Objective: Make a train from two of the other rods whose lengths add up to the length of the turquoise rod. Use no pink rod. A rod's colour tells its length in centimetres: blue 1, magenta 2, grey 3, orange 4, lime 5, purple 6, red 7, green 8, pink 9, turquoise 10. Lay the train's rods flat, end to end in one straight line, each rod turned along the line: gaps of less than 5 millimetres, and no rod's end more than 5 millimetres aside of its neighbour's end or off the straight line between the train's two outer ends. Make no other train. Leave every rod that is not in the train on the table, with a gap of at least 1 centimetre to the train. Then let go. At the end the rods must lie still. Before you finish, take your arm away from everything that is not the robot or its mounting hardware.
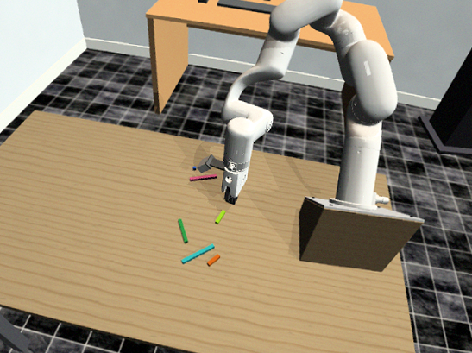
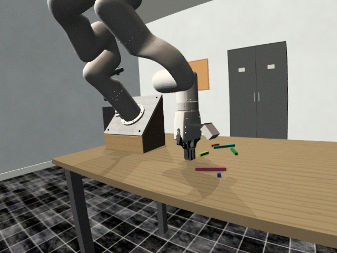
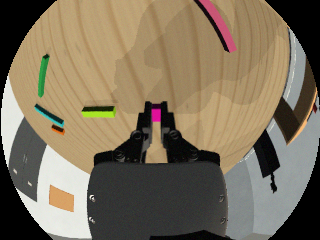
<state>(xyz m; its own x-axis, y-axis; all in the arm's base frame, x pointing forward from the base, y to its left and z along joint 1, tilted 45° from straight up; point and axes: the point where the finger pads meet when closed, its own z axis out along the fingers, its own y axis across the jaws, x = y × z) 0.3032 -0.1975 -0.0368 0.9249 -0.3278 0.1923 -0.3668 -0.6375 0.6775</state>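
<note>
The magenta rod is 2 cm below my hand. Also, from my hand: blue rod: 13 cm ahead, 13 cm to the right, 2 cm below; then lime rod: 3 cm ahead, 7 cm to the left, 2 cm below; then pink rod: 10 cm ahead, 9 cm to the right, 2 cm below.
</note>
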